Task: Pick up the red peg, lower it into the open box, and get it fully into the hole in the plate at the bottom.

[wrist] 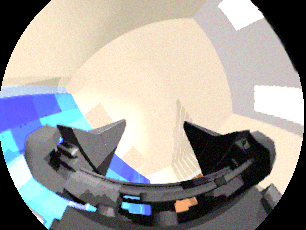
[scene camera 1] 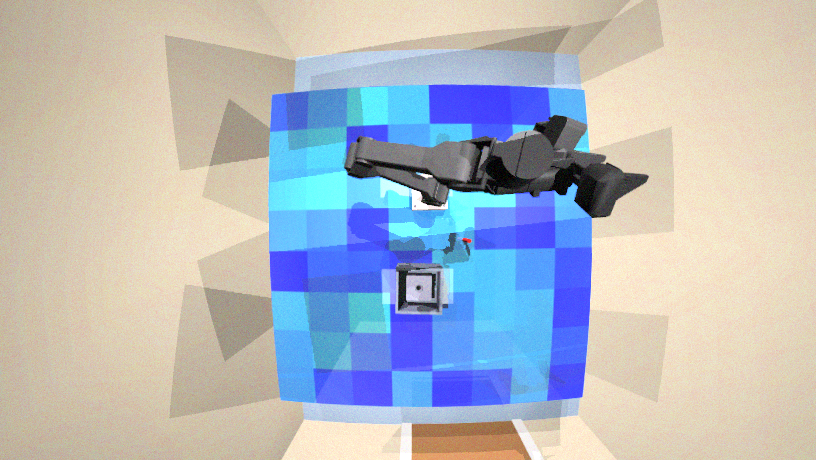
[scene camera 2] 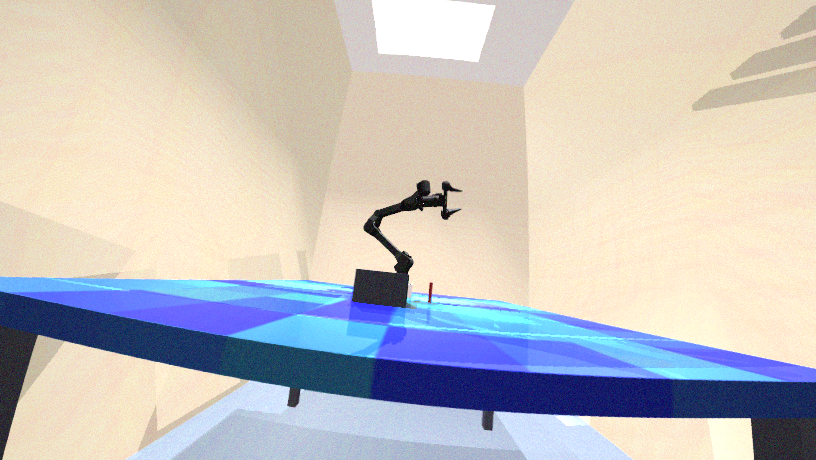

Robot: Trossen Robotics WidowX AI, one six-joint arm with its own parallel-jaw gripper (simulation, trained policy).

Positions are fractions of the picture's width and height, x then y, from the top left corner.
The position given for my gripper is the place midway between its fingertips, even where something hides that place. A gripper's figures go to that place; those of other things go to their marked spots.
My gripper (scene camera 1: 0.76,0.36): 0.45 m from the lens. A dark grey box (scene camera 1: 0.49,0.67): 0.80 m from the lens. A light plate (scene camera 1: 0.52,0.64) is 0.78 m from the lens.
